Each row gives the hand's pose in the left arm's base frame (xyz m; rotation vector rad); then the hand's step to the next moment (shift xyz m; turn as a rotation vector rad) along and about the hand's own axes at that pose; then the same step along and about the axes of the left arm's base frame.
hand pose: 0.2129 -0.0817 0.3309 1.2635 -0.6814 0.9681
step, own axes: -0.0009 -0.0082 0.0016 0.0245 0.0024 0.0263
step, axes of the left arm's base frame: 0.0070 -0.0019 -0.0043 0.0113 -0.0202 0.0276
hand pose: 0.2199 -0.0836 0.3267 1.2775 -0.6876 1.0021
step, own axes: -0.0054 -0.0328 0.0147 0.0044 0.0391 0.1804
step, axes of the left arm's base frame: 0.0286 -0.0152 -0.0165 -0.0136 -0.1753 0.0562
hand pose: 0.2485 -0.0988 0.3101 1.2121 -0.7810 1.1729
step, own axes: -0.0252 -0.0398 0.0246 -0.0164 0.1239 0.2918
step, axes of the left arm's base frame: 0.0346 -0.0279 -0.0292 -0.0862 -0.2930 0.0863
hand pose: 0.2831 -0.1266 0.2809 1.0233 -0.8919 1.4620
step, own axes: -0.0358 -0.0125 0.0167 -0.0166 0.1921 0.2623
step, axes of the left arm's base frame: 0.0159 -0.0262 -0.0279 -0.1575 -0.2745 0.0763
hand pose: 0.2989 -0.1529 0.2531 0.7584 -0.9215 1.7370
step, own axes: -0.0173 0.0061 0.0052 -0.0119 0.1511 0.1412
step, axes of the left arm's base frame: 0.0001 -0.0139 -0.0130 -0.1290 -0.1598 0.0274
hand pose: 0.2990 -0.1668 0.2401 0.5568 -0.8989 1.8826
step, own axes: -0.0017 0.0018 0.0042 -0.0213 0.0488 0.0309
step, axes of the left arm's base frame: -0.0008 -0.0047 0.0008 -0.0338 -0.0499 -0.0125
